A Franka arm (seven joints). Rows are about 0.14 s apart.
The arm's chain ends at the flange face. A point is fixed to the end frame.
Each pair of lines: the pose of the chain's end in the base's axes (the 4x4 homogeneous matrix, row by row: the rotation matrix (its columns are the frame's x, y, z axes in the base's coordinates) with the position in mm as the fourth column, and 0 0 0 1 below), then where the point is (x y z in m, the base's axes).
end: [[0.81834 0.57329 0.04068 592.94], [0.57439 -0.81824 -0.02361 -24.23], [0.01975 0.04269 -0.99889 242.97], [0 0 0 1]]
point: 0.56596 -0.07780 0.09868
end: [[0.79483 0.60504 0.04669 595.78], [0.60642 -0.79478 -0.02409 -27.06], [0.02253 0.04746 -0.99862 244.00], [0 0 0 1]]
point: 0.57168 -0.08196 0.09970
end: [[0.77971 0.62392 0.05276 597.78], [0.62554 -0.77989 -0.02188 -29.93], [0.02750 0.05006 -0.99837 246.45], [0 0 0 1]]
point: 0.57581 -0.08524 0.10196
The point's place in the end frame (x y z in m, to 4 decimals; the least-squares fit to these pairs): -0.0557 0.0222 0.1443
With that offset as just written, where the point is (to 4 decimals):
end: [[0.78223 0.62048 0.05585 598.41], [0.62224 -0.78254 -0.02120 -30.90], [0.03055 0.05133 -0.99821 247.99], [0 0 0 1]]
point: 0.5767 -0.0860 0.1034
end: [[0.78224 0.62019 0.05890 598.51], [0.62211 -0.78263 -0.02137 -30.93], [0.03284 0.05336 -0.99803 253.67], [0 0 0 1]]
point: 0.5772 -0.0860 0.1090
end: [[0.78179 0.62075 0.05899 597.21], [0.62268 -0.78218 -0.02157 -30.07], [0.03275 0.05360 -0.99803 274.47], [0 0 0 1]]
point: 0.5760 -0.0852 0.1298
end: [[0.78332 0.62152 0.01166 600.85], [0.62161 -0.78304 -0.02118 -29.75], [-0.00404 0.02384 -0.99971 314.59], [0 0 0 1]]
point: 0.5727 -0.0848 0.1711
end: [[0.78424 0.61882 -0.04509 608.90], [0.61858 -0.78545 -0.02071 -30.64], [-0.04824 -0.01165 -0.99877 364.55], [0 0 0 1]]
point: 0.5724 -0.0855 0.2229
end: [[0.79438 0.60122 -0.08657 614.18], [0.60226 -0.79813 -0.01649 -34.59], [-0.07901 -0.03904 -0.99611 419.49], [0 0 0 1]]
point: 0.5708 -0.0882 0.2793
